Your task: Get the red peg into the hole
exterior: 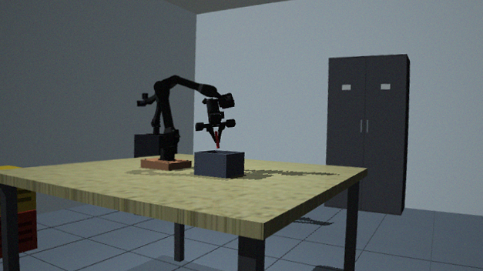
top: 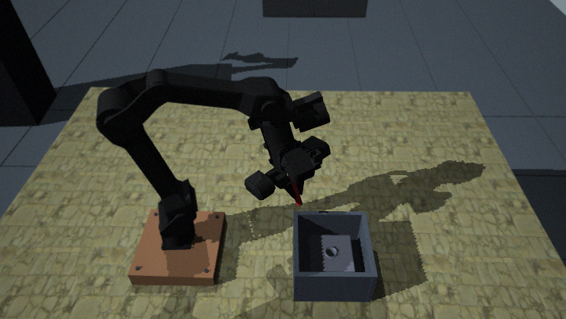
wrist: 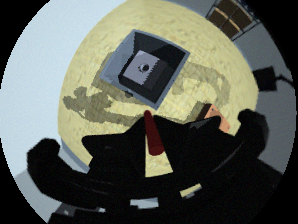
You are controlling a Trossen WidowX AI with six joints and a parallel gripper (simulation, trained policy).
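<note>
The light grey plate lies 100 mm to the right of my gripper tip, 90 mm below it and 70 mm ahead of it. The rest, counted from my gripper tip: grey box: 110 mm below, 100 mm to the right, 70 mm ahead; then red peg: 10 mm behind, 10 mm above.
</note>
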